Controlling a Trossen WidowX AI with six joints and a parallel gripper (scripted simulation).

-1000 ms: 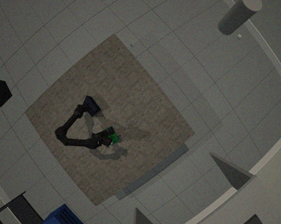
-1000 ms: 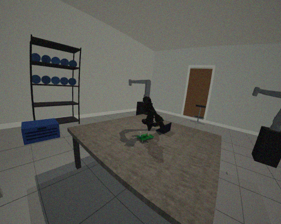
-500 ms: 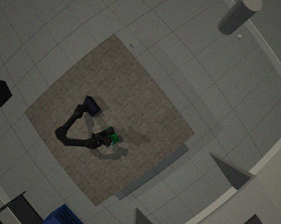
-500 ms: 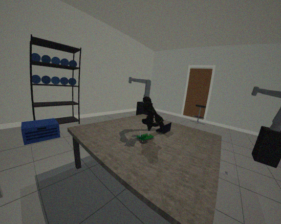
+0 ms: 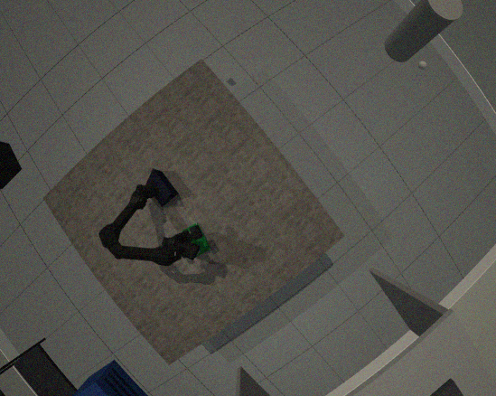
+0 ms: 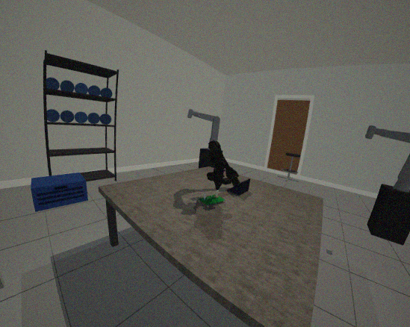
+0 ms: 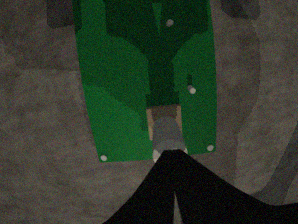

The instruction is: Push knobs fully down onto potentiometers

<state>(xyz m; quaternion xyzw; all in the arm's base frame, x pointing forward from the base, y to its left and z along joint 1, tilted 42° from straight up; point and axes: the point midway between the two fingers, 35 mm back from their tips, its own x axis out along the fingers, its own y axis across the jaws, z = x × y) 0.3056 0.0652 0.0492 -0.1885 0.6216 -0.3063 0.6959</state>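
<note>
The grey knob is 20 mm below my gripper tip. From my gripper tip the other things lie so: pale round knob (100 mm ahead, 20 mm to the right, 20 mm below).
</note>
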